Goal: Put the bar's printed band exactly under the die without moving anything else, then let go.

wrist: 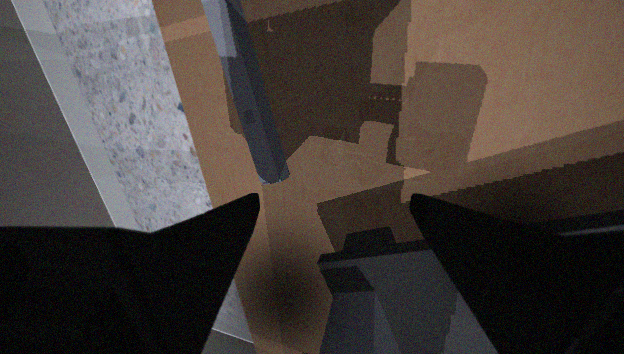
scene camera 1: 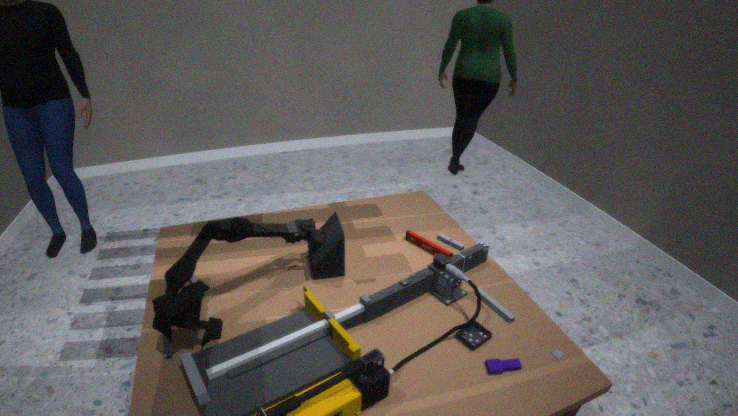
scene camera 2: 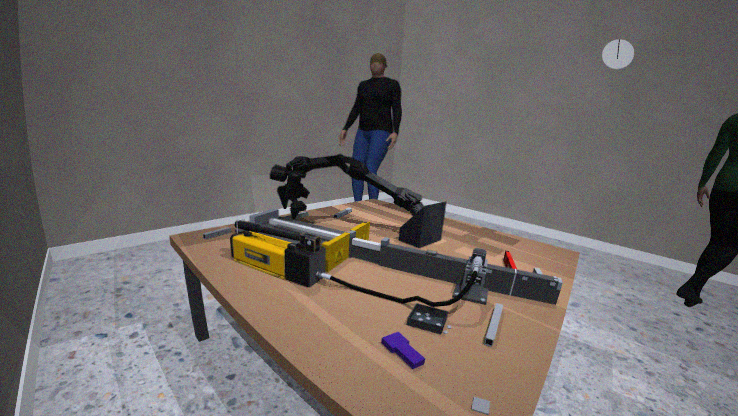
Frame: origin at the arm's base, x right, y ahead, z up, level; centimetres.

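Where they show: gripper, fingertip midpoint: (wrist: pixel 334 200) (scene camera 1: pixel 186 343) (scene camera 2: pixel 289 214); arm's base at its link origin: (scene camera 1: pixel 319 240) (scene camera 2: pixel 422 216).
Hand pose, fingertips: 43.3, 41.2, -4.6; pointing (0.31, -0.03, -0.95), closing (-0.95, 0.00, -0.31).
Note:
Each offset is from my fingertips to the top centre of the thing, as dx, dy, dz. "spot": to the spot under its first point.
A grey square bar {+8.7, -7.5, -3.4} (wrist: pixel 255 115) lies on the table in the upper left of the wrist view; its near end is just beyond the left finger. It has a paler upper stretch and a small dark mark; I cannot make out a printed band for certain. A grey bar {+3.5, -34.0, -3.4} (scene camera 2: pixel 342 212) also shows behind the arm in scene camera 2. My gripper (scene camera 1: pixel 188 342) (scene camera 2: pixel 290 209) (wrist: pixel 334 200) is open and empty, above the table beyond the end of the long fixture. The grey tool head (scene camera 1: pixel 447 279) (scene camera 2: pixel 475 268) stands at the rail with a hose attached; its die is too small to tell.
A long pale bar {spot: -25.6, +4.0, +1.6} (scene camera 1: pixel 273 343) (scene camera 2: pixel 304 228) runs through the yellow plate {spot: -45.3, +3.5, +0.1} (scene camera 1: pixel 343 338) (scene camera 2: pixel 338 250). The yellow pump {spot: -37.0, +29.3, -0.7} (scene camera 2: pixel 258 256), black hose {spot: -69.1, +7.8, -4.5} (scene camera 1: pixel 426 348) (scene camera 2: pixel 387 295), black tray {spot: -85.4, +5.4, -5.2} (scene camera 1: pixel 473 335) (scene camera 2: pixel 427 317), purple block {-89.2, +19.3, -3.9} (scene camera 1: pixel 502 365) (scene camera 2: pixel 403 349) and red level {-86.1, -42.1, -1.4} (scene camera 1: pixel 427 243) (scene camera 2: pixel 509 259) are on the table.

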